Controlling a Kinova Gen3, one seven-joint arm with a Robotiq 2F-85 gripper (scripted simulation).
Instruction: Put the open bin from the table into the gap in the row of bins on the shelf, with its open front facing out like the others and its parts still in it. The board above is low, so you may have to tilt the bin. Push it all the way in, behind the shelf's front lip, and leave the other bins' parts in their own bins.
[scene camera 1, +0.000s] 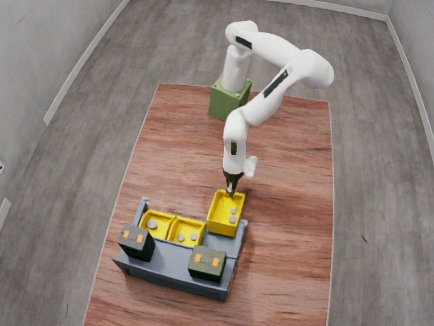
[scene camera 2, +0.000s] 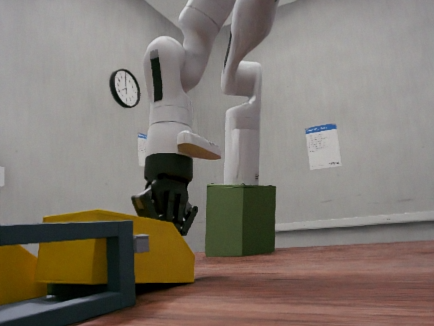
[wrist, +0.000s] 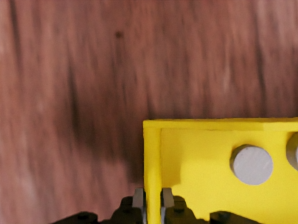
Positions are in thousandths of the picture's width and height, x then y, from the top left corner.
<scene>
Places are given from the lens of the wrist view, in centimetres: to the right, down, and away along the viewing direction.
gripper (wrist: 515, 913): 0, 6, 17
yellow bin (wrist: 646, 708): 3, 3, 18
</scene>
